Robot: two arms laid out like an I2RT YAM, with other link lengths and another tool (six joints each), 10 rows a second.
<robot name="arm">
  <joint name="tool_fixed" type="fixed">
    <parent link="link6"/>
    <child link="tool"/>
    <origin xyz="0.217 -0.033 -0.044" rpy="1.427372 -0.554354 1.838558"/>
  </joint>
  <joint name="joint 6" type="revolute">
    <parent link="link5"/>
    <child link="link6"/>
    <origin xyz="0.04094 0 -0.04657" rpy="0 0 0"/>
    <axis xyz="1 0 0"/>
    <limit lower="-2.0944" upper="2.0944"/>
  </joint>
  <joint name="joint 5" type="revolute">
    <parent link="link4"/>
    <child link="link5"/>
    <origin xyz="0.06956 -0.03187 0.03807" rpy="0 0 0"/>
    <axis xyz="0 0 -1"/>
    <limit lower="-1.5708" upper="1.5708"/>
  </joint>
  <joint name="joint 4" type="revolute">
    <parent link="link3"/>
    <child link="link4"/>
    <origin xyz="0.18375 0.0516 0.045" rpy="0 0 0"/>
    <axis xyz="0 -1 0"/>
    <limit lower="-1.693" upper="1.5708"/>
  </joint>
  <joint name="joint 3" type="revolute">
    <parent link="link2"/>
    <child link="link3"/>
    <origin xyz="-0.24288 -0.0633 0" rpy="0 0 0"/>
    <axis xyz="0 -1 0"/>
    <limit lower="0" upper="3.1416"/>
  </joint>
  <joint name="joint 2" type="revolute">
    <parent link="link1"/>
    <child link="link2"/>
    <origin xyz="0.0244 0.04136 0.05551" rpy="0 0 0"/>
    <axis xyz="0 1 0"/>
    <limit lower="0" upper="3.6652"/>
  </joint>
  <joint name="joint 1" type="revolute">
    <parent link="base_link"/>
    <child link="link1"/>
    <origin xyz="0 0 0.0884" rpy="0 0 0"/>
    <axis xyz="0 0 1"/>
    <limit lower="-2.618" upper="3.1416"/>
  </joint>
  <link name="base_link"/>
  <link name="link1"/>
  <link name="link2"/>
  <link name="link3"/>
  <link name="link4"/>
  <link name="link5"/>
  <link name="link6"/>
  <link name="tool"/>
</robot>
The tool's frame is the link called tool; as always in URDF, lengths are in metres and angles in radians.
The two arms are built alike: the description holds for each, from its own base.
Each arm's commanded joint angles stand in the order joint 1, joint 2, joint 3, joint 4, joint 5, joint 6.
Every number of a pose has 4 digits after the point. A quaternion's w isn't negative.
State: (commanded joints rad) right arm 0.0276 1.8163 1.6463 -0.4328 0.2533 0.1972; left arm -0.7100 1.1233 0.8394 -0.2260 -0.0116 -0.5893
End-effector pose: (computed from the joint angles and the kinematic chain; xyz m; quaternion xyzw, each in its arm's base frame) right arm 0.4996 -0.0761 0.1673 0.7782 0.3300 0.4762 0.2422; left arm 0.2561 -0.2875 0.1711 0.7503 0.4195 0.2982 0.4148
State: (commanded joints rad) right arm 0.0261 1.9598 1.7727 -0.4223 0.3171 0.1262; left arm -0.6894 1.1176 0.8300 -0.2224 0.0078 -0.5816
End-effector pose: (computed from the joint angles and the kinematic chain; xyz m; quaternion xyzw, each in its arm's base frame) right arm 0.5269 -0.0948 0.1573 0.7743 0.3488 0.4491 0.2777; left arm 0.2570 -0.2844 0.1699 0.7502 0.4201 0.2971 0.4152
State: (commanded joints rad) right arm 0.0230 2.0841 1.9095 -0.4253 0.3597 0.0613; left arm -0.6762 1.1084 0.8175 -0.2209 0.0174 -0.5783
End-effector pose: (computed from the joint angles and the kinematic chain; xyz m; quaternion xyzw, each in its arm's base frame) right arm 0.5523 -0.1086 0.1534 0.7662 0.3655 0.4314 0.3054; left arm 0.2570 -0.2811 0.1680 0.7498 0.4219 0.2967 0.4143
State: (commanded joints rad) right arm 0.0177 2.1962 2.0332 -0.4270 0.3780 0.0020; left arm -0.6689 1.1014 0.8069 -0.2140 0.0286 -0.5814
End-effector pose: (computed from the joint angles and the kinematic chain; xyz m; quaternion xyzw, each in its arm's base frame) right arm 0.5750 -0.1178 0.1464 0.7576 0.3831 0.4185 0.3227; left arm 0.2561 -0.2806 0.1679 0.7487 0.4233 0.2938 0.4171
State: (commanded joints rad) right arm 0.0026 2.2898 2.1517 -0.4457 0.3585 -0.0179; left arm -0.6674 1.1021 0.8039 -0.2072 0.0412 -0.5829
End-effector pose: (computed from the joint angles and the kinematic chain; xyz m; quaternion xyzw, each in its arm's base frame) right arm 0.5940 -0.1228 0.1377 0.7548 0.3885 0.4191 0.3219; left arm 0.2545 -0.2828 0.1685 0.7492 0.4216 0.2895 0.4208
